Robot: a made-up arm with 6 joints.
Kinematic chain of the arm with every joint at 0, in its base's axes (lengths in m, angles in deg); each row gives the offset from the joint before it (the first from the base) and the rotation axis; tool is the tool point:
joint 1: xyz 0 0 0.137 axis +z
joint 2: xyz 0 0.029 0 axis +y
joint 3: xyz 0 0 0.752 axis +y
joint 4: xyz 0 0 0.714 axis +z
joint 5: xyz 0 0 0 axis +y
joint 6: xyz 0 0 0.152 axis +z
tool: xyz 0 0 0
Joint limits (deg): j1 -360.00..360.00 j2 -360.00..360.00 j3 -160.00..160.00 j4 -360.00..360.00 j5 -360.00..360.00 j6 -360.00..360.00
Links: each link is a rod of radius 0.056 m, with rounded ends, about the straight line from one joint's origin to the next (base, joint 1, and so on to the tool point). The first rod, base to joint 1, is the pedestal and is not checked.
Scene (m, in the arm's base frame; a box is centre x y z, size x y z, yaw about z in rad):
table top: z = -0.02
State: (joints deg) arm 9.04 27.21 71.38 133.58 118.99 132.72
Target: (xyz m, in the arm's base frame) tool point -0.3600 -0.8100 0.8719
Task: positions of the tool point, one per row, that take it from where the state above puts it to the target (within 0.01 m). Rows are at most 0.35 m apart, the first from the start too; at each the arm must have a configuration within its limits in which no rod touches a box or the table.
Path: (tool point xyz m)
1: 0.7365 0.3514 1.0075
2: 0.4783 0.3511 1.1654
3: 0.2140 0.2730 1.2662
4: -0.0271 0.1219 1.3057
5: -0.2192 -0.0872 1.2823
6: -0.3431 -0.3310 1.1982
7: -0.3896 -0.5814 1.0587
8: -0.3600 -0.8100 0.8719

